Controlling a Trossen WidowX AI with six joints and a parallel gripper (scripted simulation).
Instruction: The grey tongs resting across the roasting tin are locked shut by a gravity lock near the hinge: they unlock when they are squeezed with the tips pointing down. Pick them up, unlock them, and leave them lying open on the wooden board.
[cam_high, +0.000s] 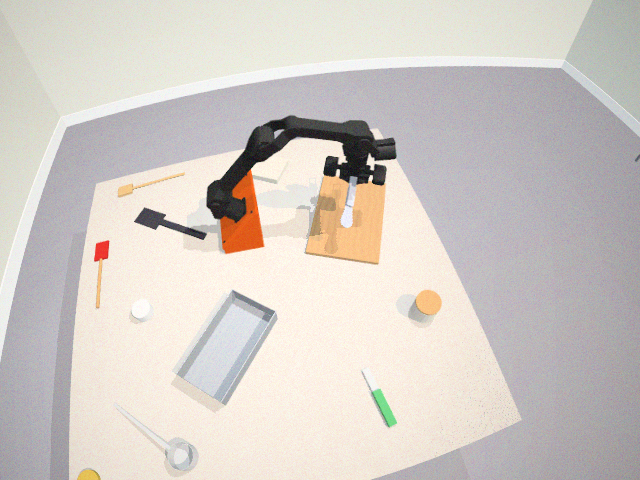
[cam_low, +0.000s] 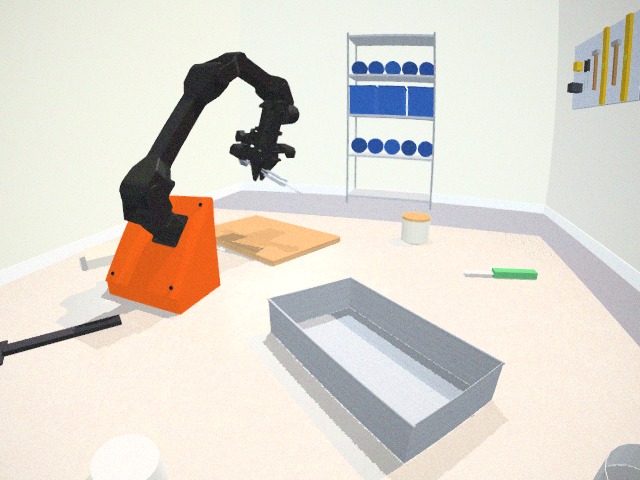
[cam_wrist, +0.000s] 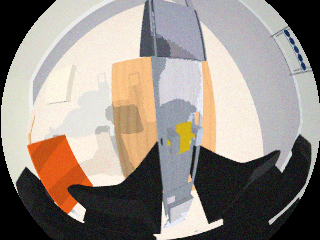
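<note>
The yellow lock piece is 1 cm behind my gripper tip, 1 cm to the left of it and 4 cm above it. Round my gripper tip: grey roasting tin: 43 cm ahead, 45 cm to the right, 13 cm below; then wooden board: 1 cm ahead, 15 cm below; then cork-lidded jar: 41 cm ahead, 14 cm to the left, 13 cm below.
</note>
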